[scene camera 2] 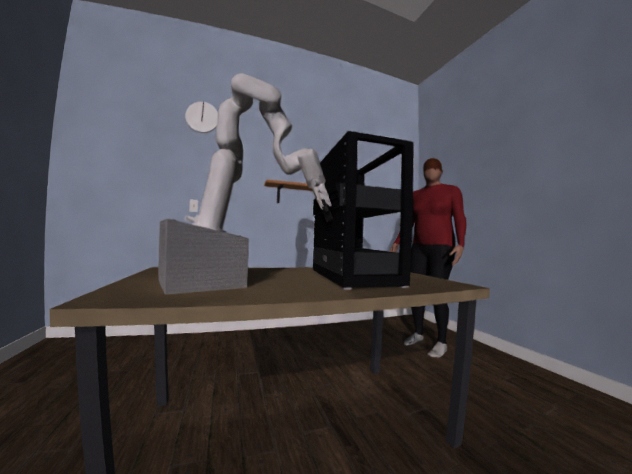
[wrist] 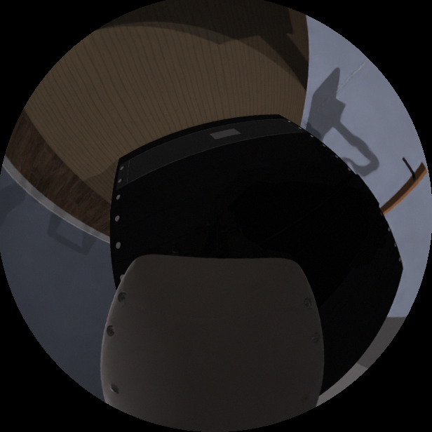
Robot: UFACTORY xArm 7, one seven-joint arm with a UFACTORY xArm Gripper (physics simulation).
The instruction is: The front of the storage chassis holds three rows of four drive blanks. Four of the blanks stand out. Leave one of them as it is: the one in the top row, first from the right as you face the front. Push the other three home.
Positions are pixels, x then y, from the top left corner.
Labels:
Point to a black rack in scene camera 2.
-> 342,262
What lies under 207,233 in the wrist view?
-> The gripper.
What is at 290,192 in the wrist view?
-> A black rack.

